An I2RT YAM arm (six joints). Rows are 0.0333 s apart.
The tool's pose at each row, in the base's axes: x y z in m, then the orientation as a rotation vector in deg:
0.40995, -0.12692, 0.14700, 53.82, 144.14, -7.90
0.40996, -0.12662, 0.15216, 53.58, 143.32, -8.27
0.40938, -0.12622, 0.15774, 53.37, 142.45, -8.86
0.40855, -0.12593, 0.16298, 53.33, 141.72, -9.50
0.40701, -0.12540, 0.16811, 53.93, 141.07, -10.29
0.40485, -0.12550, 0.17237, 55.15, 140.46, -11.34
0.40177, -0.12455, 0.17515, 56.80, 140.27, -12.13
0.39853, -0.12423, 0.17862, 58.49, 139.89, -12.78
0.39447, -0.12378, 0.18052, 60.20, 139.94, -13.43
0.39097, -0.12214, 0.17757, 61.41, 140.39, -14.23
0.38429, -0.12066, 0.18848, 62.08, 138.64, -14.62
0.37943, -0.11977, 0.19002, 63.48, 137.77, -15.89
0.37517, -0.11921, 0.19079, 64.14, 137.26, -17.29
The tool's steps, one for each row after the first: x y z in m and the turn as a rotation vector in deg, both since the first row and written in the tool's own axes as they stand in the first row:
-0.00211, 0.00055, -0.00468, -0.01, -0.89, 0.02
-0.00396, 0.00083, -0.00999, 0.13, -1.85, 0.04
-0.00556, 0.00084, -0.01506, 0.39, -2.65, 0.11
-0.00648, 0.00057, -0.02035, 0.95, -3.20, 0.56
-0.00699, -0.00063, -0.02495, 1.86, -3.56, 1.36
-0.00560, -0.00172, -0.02882, 2.80, -3.34, 2.36
-0.00478, -0.00334, -0.03322, 3.62, -3.23, 3.45
-0.00265, -0.00549, -0.03655, 4.54, -2.71, 4.43
0.00198, -0.00667, -0.03563, 5.51, -2.03, 4.93
0.00249, -0.00917, -0.04825, 5.60, -3.41, 5.83
0.00558, -0.01152, -0.05167, 6.69, -3.89, 6.78
0.00842, -0.01378, -0.05409, 7.74, -4.32, 7.12

